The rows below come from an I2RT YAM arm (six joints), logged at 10 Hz.
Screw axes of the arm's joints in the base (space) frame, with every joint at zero. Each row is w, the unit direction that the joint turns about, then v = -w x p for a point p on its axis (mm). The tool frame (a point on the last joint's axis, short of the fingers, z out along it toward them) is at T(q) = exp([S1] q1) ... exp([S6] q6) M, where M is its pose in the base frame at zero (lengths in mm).
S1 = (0, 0, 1, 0, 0, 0)
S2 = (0, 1, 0, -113.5, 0, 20)
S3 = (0, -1, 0, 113.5, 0, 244)
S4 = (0, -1, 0, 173.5, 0, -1)
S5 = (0, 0, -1, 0, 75, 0)
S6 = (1, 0, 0, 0, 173.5, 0)
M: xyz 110.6 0 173.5 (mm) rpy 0 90 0 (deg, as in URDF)
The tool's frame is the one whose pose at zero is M.
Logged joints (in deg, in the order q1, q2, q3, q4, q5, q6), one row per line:
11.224 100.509 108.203 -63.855 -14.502 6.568
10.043 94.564 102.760 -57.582 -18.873 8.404
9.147 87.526 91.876 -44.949 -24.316 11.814
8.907 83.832 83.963 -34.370 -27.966 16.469
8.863 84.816 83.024 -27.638 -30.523 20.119
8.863 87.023 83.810 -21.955 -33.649 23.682
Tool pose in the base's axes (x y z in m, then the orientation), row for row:
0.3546 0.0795 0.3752 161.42 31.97 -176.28
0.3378 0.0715 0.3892 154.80 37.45 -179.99
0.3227 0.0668 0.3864 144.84 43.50 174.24
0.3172 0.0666 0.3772 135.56 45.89 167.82
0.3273 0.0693 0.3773 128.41 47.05 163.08
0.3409 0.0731 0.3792 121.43 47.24 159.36
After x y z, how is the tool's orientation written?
As angles about the fixed x, y, z axes (roll, pitch, yaw), in degrees.
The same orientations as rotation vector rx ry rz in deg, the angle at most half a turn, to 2 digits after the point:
-11.64 146.44 25.36
-10.59 139.65 31.22
-9.91 131.01 38.63
-8.15 125.38 44.73
-7.25 121.26 49.21
-7.12 117.73 54.23

